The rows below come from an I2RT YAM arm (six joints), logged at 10 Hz.
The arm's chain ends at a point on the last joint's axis. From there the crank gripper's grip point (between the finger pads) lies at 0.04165 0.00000 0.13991 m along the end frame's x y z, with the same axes.
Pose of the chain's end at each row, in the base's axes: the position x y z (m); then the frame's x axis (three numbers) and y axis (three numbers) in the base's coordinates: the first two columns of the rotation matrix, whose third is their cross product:
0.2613 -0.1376 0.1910 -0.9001 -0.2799 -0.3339 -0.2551 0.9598 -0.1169
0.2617 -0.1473 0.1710 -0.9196 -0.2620 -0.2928 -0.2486 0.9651 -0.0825
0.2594 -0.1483 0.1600 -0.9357 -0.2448 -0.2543 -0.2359 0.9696 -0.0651
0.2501 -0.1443 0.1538 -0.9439 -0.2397 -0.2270 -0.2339 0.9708 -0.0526
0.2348 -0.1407 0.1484 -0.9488 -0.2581 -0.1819 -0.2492 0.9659 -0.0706
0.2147 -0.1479 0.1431 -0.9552 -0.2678 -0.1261 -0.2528 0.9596 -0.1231
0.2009 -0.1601 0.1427 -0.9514 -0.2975 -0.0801 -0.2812 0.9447 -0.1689
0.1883 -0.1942 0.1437 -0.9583 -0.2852 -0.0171 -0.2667 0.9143 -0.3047
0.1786 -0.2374 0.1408 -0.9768 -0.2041 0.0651 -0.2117 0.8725 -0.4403
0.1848 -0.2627 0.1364 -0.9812 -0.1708 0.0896 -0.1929 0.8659 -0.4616
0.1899 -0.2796 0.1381 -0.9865 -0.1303 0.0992 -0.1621 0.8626 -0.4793
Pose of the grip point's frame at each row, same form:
0.2732 -0.1521 0.0462 -0.9001 -0.2799 -0.3339 -0.2551 0.9598 -0.1169
0.2660 -0.1586 0.0255 -0.9196 -0.2620 -0.2928 -0.2486 0.9651 -0.0825
0.2572 -0.1586 0.0144 -0.9357 -0.2448 -0.2543 -0.2359 0.9696 -0.0651
0.2434 -0.1538 0.0083 -0.9439 -0.2397 -0.2270 -0.2339 0.9708 -0.0526
0.2224 -0.1545 0.0036 -0.9488 -0.2581 -0.1819 -0.2492 0.9659 -0.0706
0.1965 -0.1710 0.0001 -0.9552 -0.2678 -0.1261 -0.2528 0.9596 -0.1231
0.1789 -0.1918 0.0019 -0.9514 -0.2975 -0.0801 -0.2812 0.9447 -0.1689
0.1627 -0.2463 0.0098 -0.9583 -0.2852 -0.0171 -0.2667 0.9143 -0.3047
0.1425 -0.3080 0.0182 -0.9768 -0.2041 0.0651 -0.2117 0.8725 -0.4403
0.1441 -0.3356 0.0167 -0.9812 -0.1708 0.0896 -0.1929 0.8659 -0.4616
0.1456 -0.3534 0.0202 -0.9865 -0.1303 0.0992 -0.1621 0.8626 -0.4793

